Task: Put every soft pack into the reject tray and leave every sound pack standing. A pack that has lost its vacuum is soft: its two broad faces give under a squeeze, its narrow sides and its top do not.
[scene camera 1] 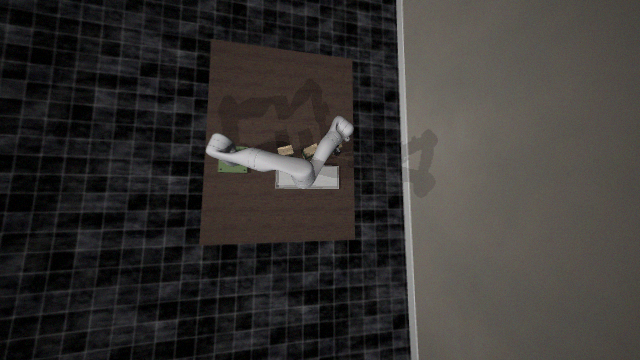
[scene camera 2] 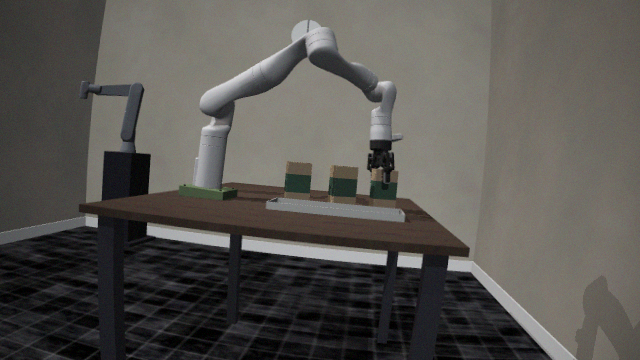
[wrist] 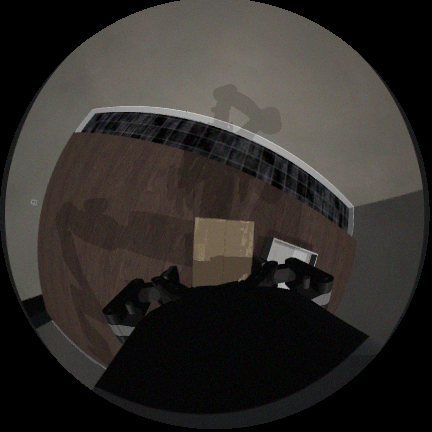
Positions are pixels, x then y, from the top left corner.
Scene:
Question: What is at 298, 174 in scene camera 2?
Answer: A pack.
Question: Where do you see a reject tray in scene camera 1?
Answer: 328, 178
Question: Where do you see a pack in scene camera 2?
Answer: At 343, 179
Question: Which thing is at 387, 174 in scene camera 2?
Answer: My gripper.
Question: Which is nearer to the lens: the reject tray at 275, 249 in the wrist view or the pack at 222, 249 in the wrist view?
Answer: The pack.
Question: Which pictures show the reject tray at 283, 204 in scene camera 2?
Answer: Scene camera 1, scene camera 2 and the wrist view: all of them.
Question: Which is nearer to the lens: the reject tray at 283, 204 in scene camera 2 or the pack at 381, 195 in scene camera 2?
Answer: The reject tray.

